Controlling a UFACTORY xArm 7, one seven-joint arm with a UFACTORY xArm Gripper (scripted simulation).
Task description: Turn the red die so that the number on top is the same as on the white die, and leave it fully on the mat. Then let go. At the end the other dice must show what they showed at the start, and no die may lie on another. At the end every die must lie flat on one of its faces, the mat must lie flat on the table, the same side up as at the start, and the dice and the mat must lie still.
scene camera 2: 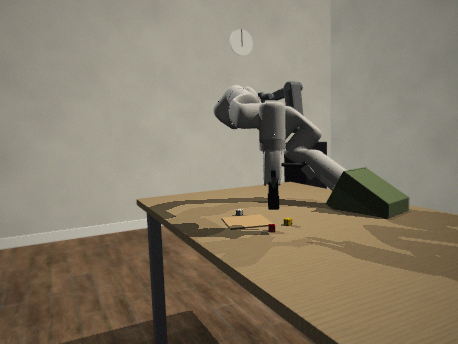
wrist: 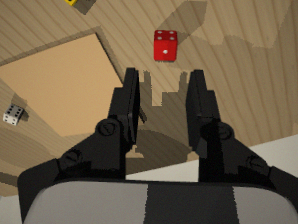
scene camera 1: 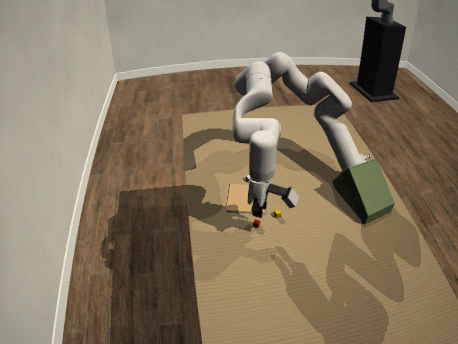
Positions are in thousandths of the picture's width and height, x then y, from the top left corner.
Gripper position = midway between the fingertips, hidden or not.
The gripper shows in scene camera 2 (597, 603), in the wrist view (549, 382) and in scene camera 1 (567, 618).
